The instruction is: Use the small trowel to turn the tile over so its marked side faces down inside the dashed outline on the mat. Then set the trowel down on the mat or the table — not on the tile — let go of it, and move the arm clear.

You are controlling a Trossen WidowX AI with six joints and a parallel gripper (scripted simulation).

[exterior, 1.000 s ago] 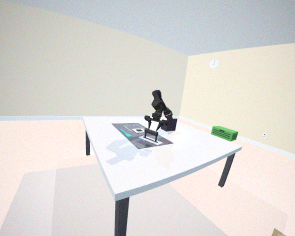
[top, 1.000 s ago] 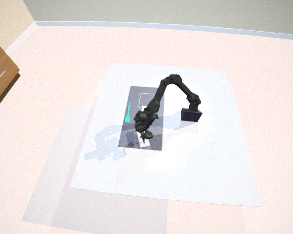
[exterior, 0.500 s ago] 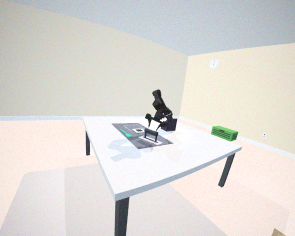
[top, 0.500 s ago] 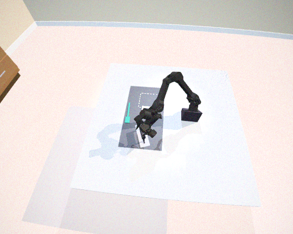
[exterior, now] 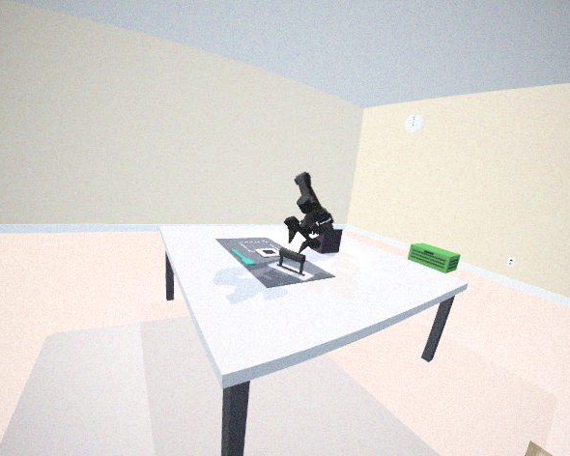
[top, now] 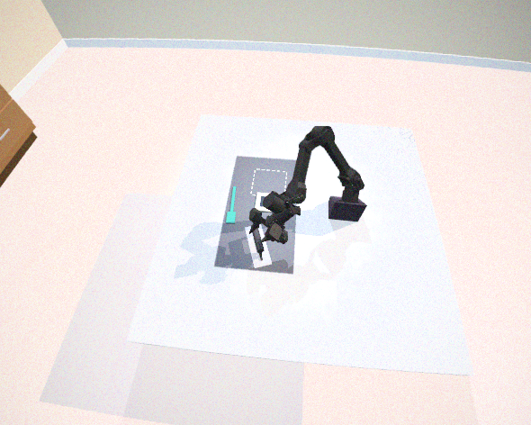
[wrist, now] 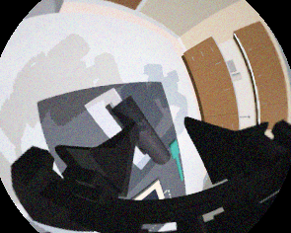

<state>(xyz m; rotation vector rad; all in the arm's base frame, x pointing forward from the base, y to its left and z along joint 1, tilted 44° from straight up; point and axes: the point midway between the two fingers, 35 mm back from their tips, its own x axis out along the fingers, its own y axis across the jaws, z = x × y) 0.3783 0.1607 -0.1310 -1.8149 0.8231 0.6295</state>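
Now: the dark-handled trowel 7 cm below my gripper tip and 4 cm to the right of it. Round my gripper tip: tile: 24 cm to the right, 10 cm below, 2 cm behind; then grey mat: 22 cm to the right, 13 cm below; then teal tool: 20 cm to the right, 14 cm ahead, 10 cm below.
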